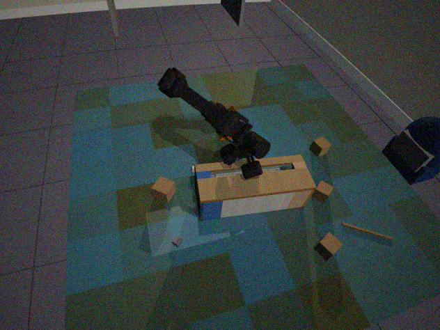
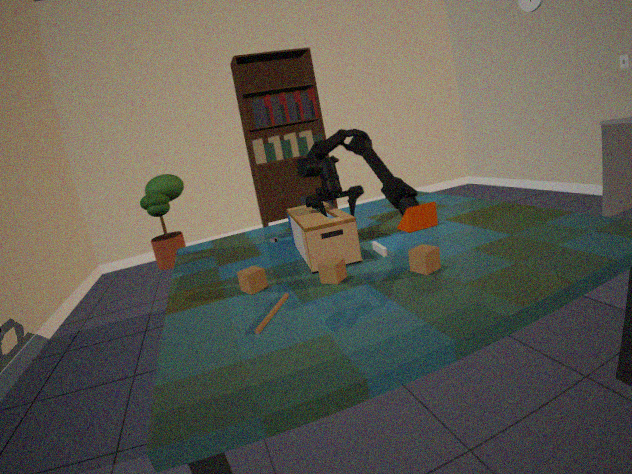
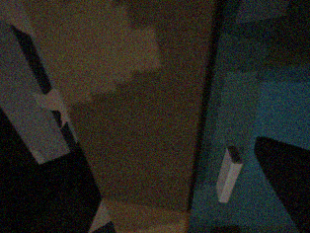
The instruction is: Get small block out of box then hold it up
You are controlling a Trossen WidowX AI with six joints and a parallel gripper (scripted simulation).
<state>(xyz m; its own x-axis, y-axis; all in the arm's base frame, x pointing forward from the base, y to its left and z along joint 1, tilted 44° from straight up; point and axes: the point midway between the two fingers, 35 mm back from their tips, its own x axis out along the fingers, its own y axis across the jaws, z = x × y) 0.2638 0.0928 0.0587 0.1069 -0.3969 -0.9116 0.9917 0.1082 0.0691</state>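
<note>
Now: the tan block 50 mm ahead of my gripper tip and 20 mm to the left of it. From my gripper tip the other things lie so: thin wooden stick: 260 mm ahead, 380 mm to the left, 80 mm below; grey block: 220 mm ahead, 280 mm to the right, 80 mm below; box: 40 mm ahead, 10 mm to the right, 20 mm below.
</note>
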